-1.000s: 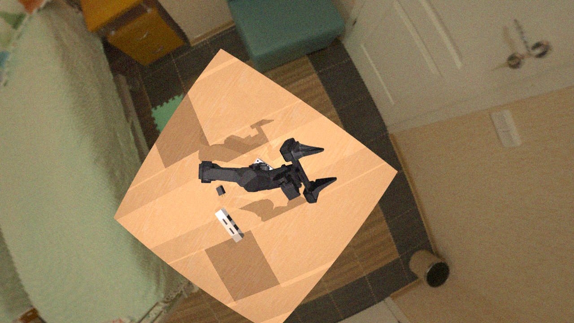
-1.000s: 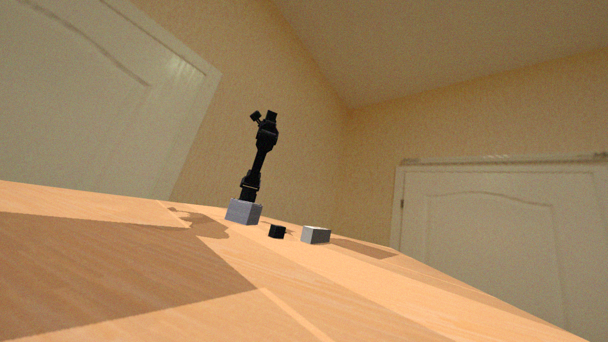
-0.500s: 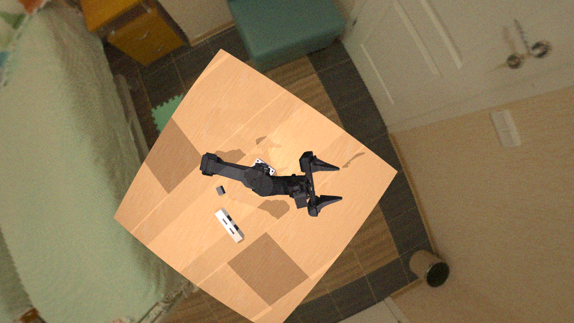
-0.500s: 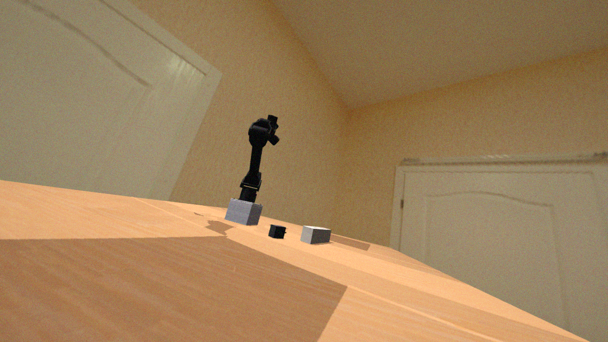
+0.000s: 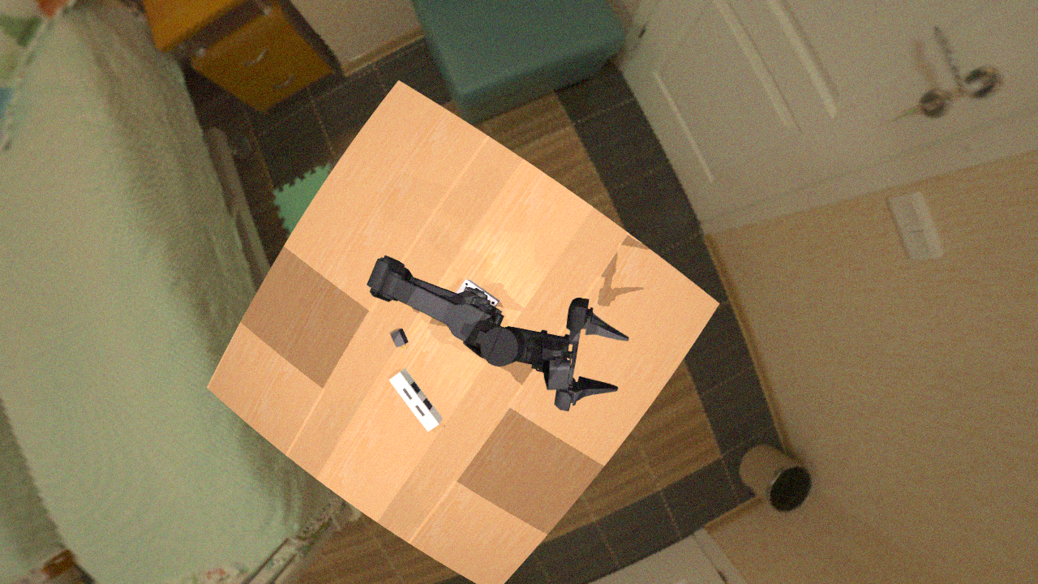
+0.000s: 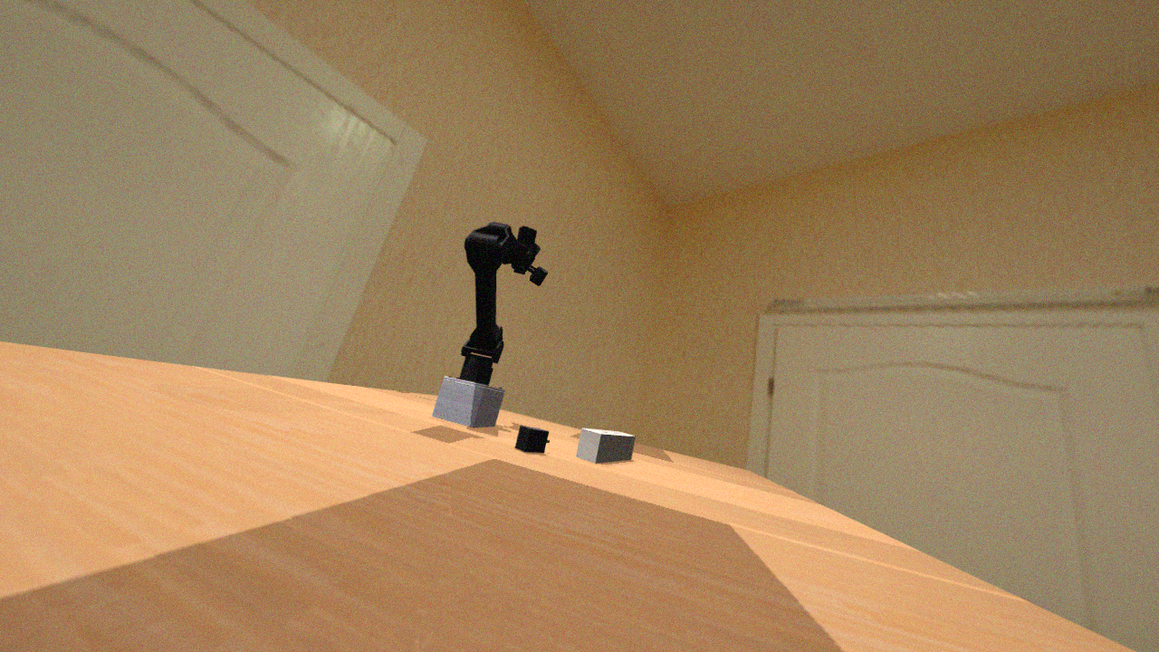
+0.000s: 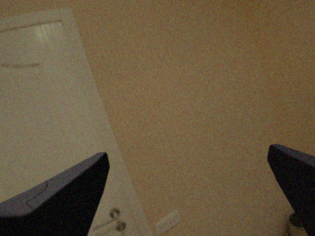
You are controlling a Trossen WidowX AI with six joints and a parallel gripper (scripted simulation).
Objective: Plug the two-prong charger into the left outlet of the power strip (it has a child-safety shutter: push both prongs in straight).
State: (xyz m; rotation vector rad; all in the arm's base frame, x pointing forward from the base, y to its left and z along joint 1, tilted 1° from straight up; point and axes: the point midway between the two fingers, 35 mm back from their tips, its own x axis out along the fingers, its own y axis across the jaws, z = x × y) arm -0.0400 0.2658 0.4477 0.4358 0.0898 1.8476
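My gripper tip is now 27 cm short of the black two-prong charger, 46 cm to the left of it and 52 cm above it.
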